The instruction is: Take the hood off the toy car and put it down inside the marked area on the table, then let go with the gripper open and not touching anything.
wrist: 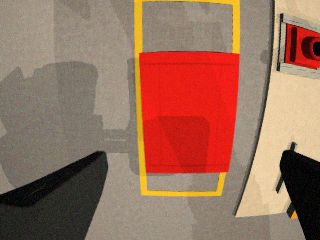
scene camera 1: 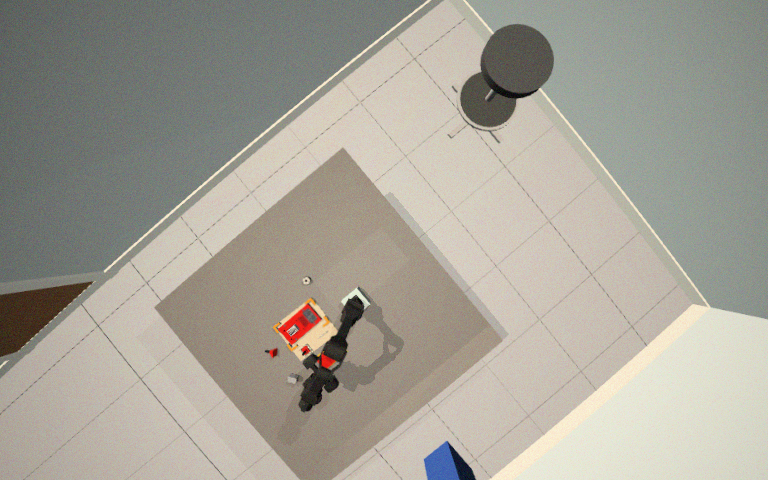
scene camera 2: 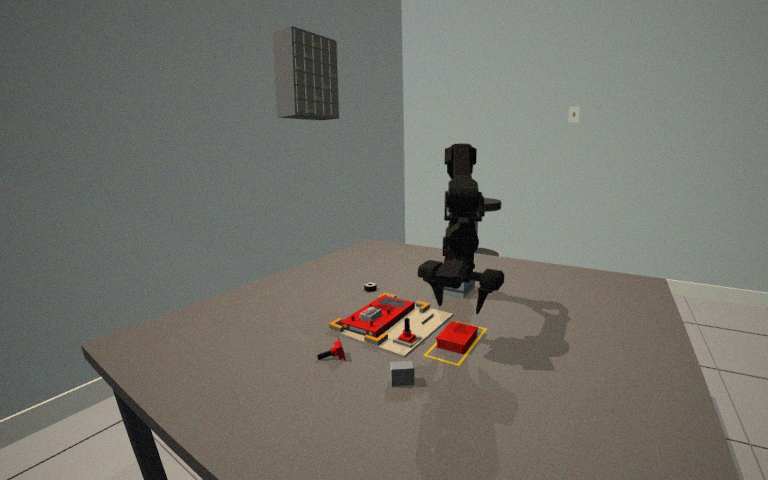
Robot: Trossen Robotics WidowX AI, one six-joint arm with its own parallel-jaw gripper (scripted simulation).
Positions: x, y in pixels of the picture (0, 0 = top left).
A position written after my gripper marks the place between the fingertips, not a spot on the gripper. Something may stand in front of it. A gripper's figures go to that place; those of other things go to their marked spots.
My gripper point(scene camera 2: 458, 309) is 0.85 m from the lens. A red hood point(scene camera 2: 457, 337): 0.85 m from the lens. A toy car point(scene camera 2: 393, 310): 0.97 m from the lens. The marked spots on the toy car and the red hood are 0.21 m apart.
